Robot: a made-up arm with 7 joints.
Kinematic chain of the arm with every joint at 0, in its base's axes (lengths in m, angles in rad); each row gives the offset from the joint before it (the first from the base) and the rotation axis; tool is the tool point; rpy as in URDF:
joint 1: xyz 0 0 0.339 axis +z
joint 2: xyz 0 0 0 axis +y
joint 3: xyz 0 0 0.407 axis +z
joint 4: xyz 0.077 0 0 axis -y
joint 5: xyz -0.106 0 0.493 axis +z
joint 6: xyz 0 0 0 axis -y
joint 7: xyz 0.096 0 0 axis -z
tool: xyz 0 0 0 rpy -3.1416 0 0
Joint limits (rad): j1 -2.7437..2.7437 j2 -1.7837..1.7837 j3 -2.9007..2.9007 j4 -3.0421..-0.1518 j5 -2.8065..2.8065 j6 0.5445..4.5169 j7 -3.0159..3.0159
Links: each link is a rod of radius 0.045 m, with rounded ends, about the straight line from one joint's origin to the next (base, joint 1, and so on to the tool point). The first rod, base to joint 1, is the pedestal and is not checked.
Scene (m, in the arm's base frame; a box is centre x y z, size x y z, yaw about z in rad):
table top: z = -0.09
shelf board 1: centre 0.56 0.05 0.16 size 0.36 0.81 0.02 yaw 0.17
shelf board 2: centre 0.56 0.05 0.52 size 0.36 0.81 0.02 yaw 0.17
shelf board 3: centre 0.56 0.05 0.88 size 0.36 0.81 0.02 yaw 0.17
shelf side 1: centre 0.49 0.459 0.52 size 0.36 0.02 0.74 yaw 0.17
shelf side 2: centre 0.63 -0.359 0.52 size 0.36 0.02 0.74 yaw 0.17
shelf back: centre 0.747 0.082 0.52 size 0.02 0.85 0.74 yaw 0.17
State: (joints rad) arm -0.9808 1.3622 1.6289 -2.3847 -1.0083 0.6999 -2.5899
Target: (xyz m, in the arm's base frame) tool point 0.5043 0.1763 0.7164
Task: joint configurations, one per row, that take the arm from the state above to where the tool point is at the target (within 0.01 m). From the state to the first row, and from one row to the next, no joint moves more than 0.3 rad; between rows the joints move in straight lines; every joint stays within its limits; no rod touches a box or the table.
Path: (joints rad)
1: -1.0983 1.4057 1.7208 -2.6772 -0.9325 0.6222 -2.5899
2: -1.2159 1.4491 1.8127 -2.9697 -0.8567 0.5445 -2.5899
3: -1.1995 1.4640 2.0875 -2.8087 -0.8738 0.5991 -2.5899
4: -1.1830 1.4789 2.3623 -2.6477 -0.8909 0.6537 -2.5899
5: -1.1666 1.4938 2.6371 -2.4867 -0.9080 0.7083 -2.5899
6: -1.0954 1.3759 2.4281 -2.2576 -0.9616 0.7560 -2.5899
7: -1.0242 1.2581 2.2191 -2.0284 -1.0152 0.8037 -2.5899

